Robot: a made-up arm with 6 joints.
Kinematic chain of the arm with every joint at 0, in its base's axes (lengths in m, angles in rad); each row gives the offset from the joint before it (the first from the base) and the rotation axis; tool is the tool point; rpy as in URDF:
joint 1: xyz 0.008 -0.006 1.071 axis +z
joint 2: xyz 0.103 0 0.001 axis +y
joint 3: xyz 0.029 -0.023 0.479 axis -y
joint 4: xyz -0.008 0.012 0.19 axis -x
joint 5: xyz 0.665 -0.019 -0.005 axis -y
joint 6: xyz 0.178 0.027 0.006 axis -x
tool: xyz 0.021 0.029 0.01 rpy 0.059 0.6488 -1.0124
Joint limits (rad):
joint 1: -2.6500..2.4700
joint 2: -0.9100..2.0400
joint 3: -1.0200..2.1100
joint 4: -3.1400..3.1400
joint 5: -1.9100..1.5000
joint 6: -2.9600..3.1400
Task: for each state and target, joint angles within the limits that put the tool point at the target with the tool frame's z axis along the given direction. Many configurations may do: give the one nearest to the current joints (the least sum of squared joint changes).
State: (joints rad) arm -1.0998 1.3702 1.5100 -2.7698 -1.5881 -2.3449
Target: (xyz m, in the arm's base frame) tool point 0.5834 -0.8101 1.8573 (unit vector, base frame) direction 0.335 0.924 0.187
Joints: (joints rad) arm -0.9398 1.4513 2.1065 -3.1400 -1.0689 -1.5348
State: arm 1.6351 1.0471 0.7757 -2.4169 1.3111 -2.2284
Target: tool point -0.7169 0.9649 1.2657 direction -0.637 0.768 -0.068
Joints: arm 2.2866 0.9392 0.8212 -2.5959 1.2670 -2.5904
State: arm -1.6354 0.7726 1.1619 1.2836 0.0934 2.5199
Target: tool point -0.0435 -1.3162 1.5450 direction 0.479 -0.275 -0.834
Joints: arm -1.5523 0.7975 0.8077 1.0457 -0.2404 2.1111
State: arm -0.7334 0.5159 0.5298 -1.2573 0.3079 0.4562
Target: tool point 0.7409 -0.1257 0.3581 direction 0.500 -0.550 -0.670
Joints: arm -0.2880 1.2790 -0.2673 -0.8611 -0.4980 0.8276
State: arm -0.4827 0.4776 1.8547 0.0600 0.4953 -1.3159
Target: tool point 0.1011 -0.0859 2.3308 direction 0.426 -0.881 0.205
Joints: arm -0.0338 0.3913 1.8353 -0.5634 0.6536 -1.0523
